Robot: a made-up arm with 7 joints.
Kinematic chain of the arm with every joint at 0, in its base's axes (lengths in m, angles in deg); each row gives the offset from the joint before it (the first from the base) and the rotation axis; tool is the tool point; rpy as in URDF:
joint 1: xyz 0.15 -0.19 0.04 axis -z
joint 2: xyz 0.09 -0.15 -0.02 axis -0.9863 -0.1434 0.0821
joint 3: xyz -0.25 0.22 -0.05 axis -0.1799 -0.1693 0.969
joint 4: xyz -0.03 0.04 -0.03 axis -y
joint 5: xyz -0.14 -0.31 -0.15 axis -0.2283 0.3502 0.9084
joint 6: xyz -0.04 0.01 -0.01 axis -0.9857 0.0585 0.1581
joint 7: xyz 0 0.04 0.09 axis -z
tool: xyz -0.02 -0.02 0.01 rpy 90 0 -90
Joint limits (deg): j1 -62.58..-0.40 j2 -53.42..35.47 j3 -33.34..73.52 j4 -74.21..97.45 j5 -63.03..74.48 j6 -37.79..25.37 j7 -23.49..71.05
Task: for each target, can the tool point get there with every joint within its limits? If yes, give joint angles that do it. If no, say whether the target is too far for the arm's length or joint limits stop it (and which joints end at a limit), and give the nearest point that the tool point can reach.
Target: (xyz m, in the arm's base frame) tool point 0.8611 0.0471 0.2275
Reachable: no: joint limits stop it (at a limit: joint 1, joint 2, joint 3, joint 4, joint 6) | nearest point 0.4168 -0.2567 0.1218 | short by 0.548 m
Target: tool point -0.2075 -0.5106 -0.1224
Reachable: yes | joints -22.29 16.54 -18.70 -1.92 40.08 -10.25 28.35
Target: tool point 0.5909 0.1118 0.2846
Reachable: no: joint limits stop it (at a limit: joint 1, joint 2, joint 3, joint 4, joint 6, joint 7) | nearest point 0.3267 -0.0362 0.0638 | short by 0.375 m
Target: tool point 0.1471 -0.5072 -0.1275
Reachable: yes | joints -21.56 8.43 41.11 20.16 28.63 -9.52 26.12
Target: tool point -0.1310 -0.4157 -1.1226
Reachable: no: too far | nearest point -0.1500 -0.4310 -0.3543 | short by 0.769 m
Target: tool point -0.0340 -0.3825 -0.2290
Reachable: yes | joints -29.71 -20.16 -10.20 74.22 37.80 -3.49 -11.04
